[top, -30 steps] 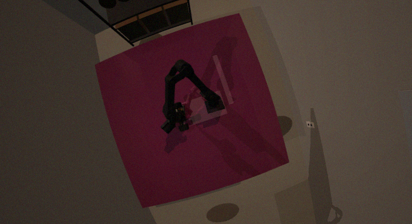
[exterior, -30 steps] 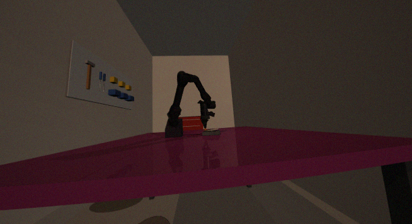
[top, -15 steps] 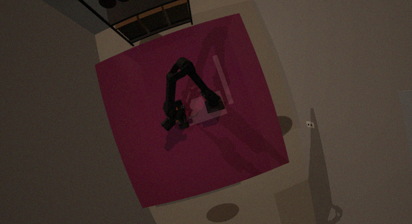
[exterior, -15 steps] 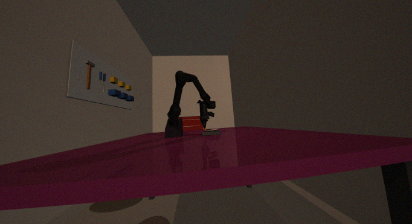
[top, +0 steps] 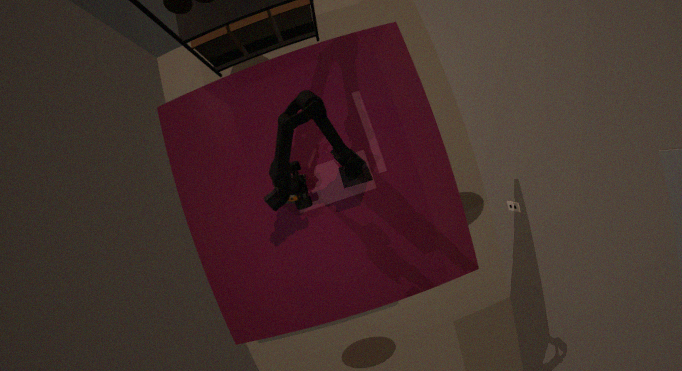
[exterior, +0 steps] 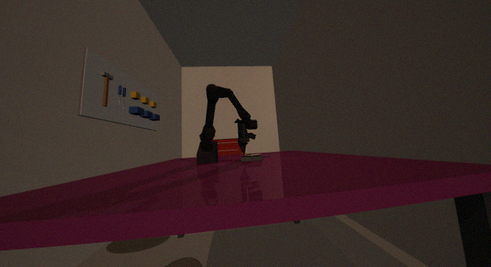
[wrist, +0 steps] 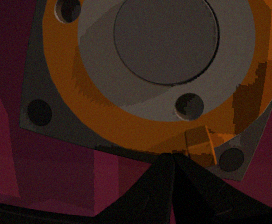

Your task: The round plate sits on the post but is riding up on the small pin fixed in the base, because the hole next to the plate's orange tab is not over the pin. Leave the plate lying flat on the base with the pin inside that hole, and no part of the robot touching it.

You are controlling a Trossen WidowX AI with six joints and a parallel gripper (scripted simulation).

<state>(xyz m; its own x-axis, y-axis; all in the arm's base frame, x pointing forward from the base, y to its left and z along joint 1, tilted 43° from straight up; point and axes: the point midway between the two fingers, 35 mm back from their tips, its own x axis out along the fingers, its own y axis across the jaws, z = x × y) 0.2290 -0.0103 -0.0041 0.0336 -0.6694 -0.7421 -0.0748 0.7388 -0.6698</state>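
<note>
Now: gripper tip 5 cm short of the grey square base, 1 cm to the right of it and 2 cm above it.
</note>
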